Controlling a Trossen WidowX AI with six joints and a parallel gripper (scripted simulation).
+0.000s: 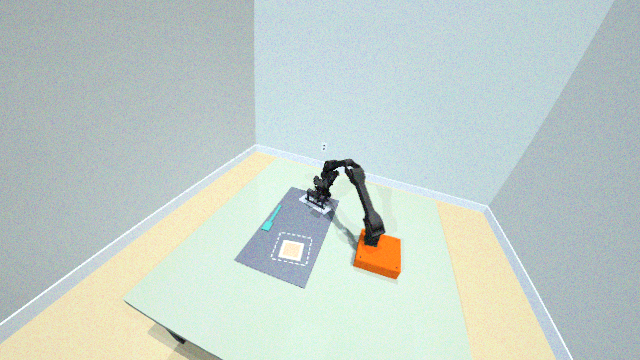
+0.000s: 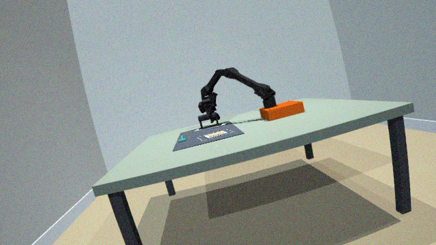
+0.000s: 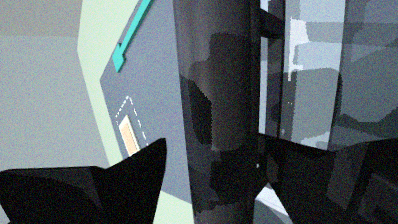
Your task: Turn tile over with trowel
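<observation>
Now: gripper tip 1 cm past the trowel, 2 cm to the left of it and 1 cm above it. Round my gripper tip: grey mat 6 cm ahead, 18 cm to the left, 7 cm below; then white tile 3 cm ahead, 35 cm to the left, 5 cm below; then teal tool 20 cm ahead, 19 cm to the left, 5 cm below.
</observation>
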